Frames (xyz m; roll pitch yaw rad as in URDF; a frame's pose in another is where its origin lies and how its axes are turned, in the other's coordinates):
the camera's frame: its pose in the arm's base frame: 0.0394 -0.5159 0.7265 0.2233 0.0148 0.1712
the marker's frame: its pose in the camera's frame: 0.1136 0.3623 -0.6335 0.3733 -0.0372 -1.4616
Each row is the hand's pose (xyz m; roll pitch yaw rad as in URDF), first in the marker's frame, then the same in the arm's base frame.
Working: the marker's frame: its pose in the arm's base frame: 0.0594 -0.0115 0.1873 0.3829 0.1864 -1.2913

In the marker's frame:
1: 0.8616 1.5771 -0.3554 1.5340 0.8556 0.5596
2: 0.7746 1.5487 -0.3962 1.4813 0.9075 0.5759
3: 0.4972 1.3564 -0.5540 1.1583 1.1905 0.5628
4: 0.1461 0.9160 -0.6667 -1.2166 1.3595 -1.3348
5: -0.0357 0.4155 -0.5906 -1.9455 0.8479 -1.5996
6: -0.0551 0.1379 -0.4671 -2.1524 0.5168 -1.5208
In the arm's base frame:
1: 1.8400 -0.4314 0.2827 2.1130 0.7253 -0.3499
2: 1.8033 -0.3437 0.2512 2.0823 0.7626 -0.2989
3: 1.6021 -0.0758 0.0882 1.9879 0.9825 -0.0179
4: 1.1410 0.2027 -0.1112 2.3653 1.3476 0.9298
5: 0.6122 0.2593 -0.1919 -2.4786 1.1753 2.8952
6: 0.3156 0.1919 -0.1776 -2.4206 0.8902 -3.0255

